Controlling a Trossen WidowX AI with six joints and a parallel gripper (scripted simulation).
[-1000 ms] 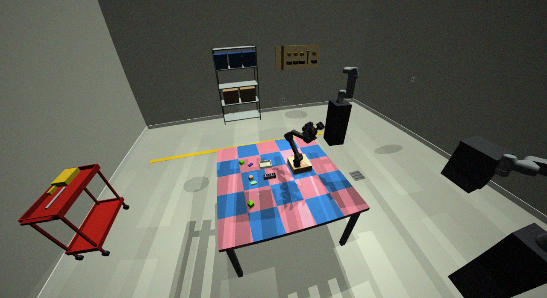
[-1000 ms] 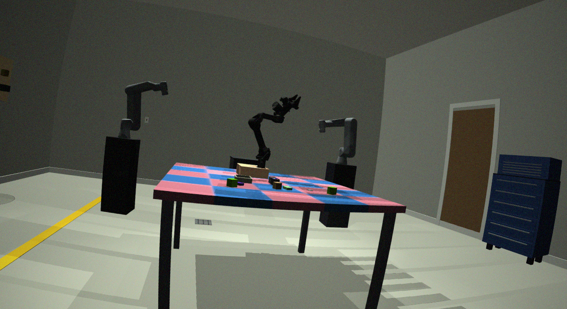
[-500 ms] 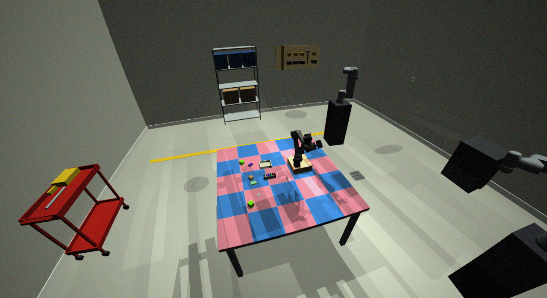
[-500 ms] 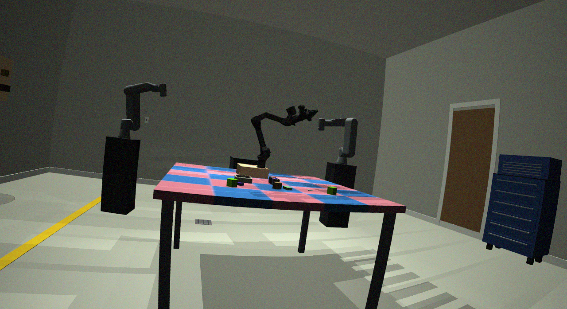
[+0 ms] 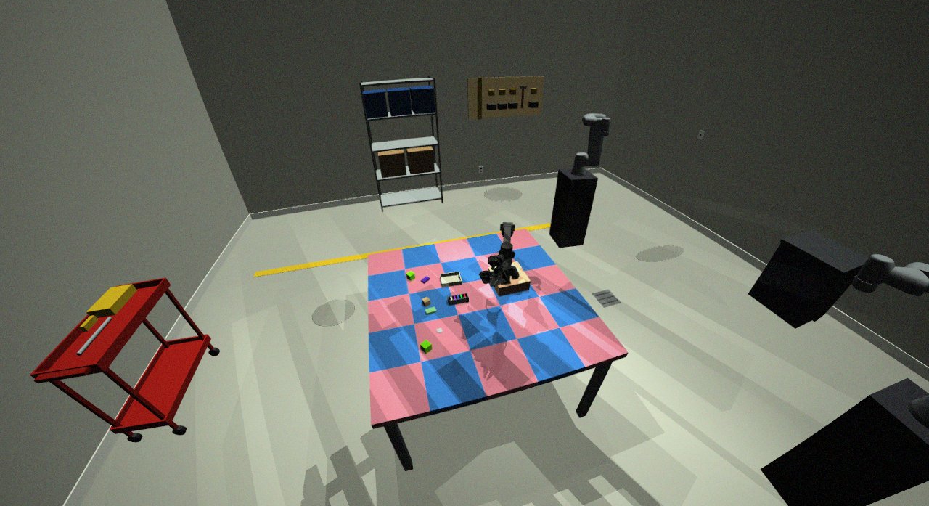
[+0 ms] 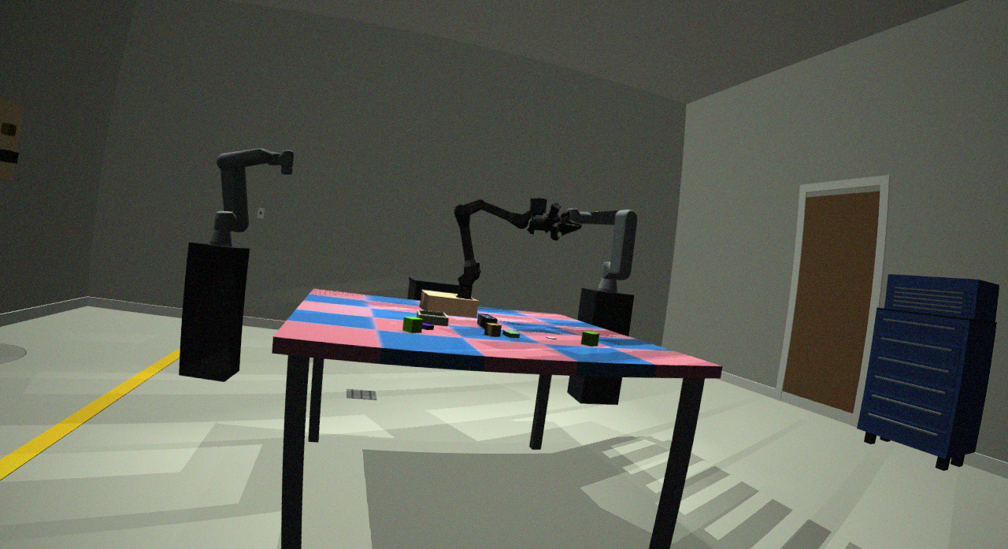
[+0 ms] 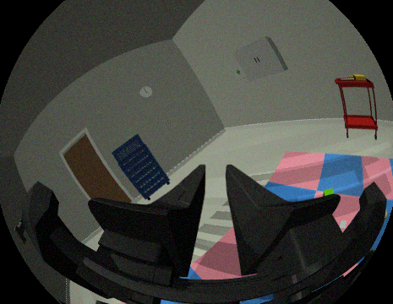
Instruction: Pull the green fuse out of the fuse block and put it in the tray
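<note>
My gripper tip is 100 mm short of the green fuse, 360 mm to the left of it and 400 mm above it. The rest, counted from my gripper tip: red fuse (80 mm ahead, 360 mm to the right, 400 mm below); grey tray (140 mm ahead, 550 mm to the right, 420 mm below); blue fuse (120 mm ahead, 350 mm to the right, 400 mm below).
</note>
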